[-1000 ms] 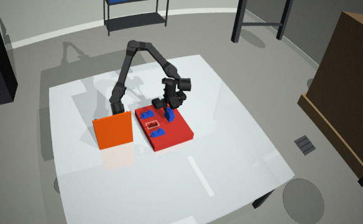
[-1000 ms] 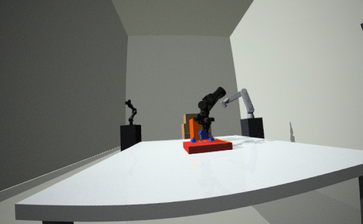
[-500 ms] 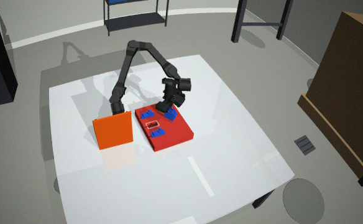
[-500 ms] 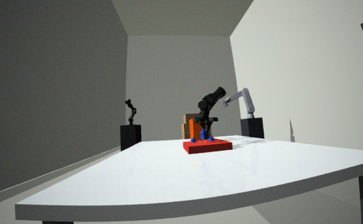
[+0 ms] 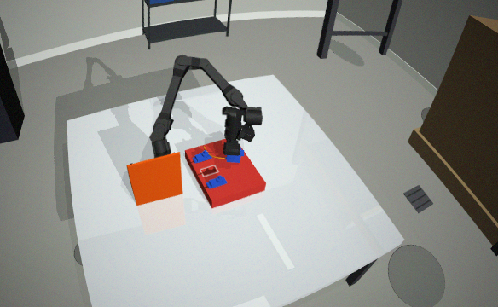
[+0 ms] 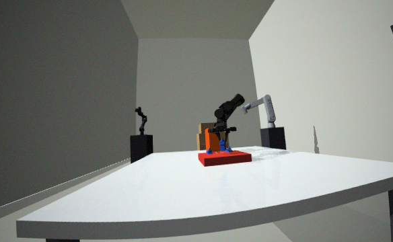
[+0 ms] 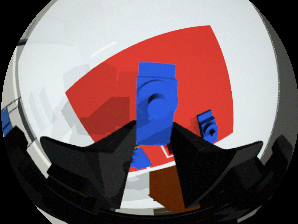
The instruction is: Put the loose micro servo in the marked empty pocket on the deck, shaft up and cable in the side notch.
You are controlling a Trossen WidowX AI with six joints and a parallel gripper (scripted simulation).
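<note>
Right now the red deck is 1 cm ahead of my gripper tip and 10 cm below it.
</note>
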